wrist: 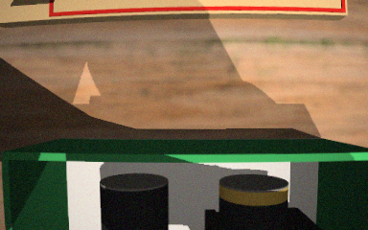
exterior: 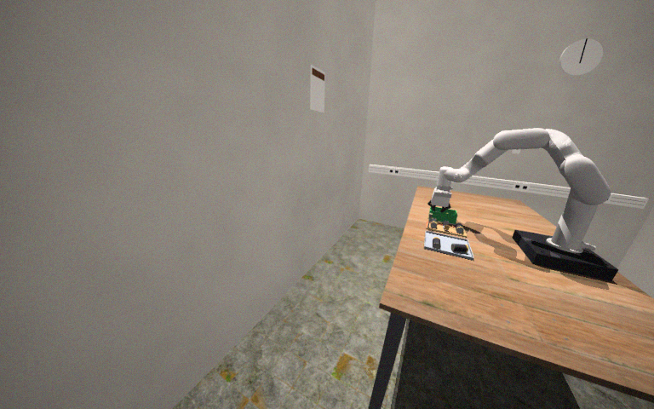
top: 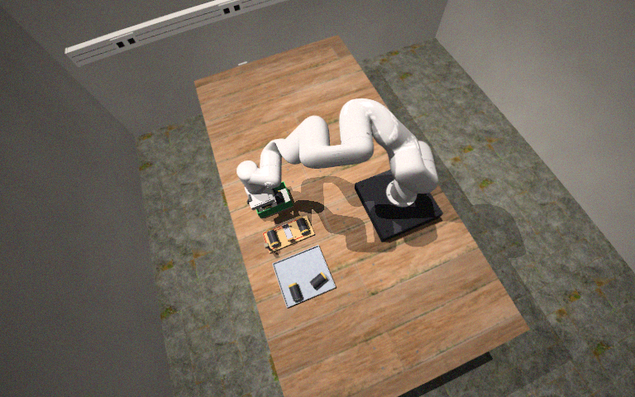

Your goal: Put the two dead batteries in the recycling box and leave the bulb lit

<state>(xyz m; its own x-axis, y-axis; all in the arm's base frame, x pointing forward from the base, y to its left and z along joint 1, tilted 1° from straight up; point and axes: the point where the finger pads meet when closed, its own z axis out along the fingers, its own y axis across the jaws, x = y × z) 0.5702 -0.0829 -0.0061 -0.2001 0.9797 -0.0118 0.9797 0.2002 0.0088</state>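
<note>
The green recycling box lies 3 cm behind my hand, 1 cm to the right of it and 2 cm below it. Round my hand: grey tray (11 cm behind, 33 cm to the left, 3 cm below).
</note>
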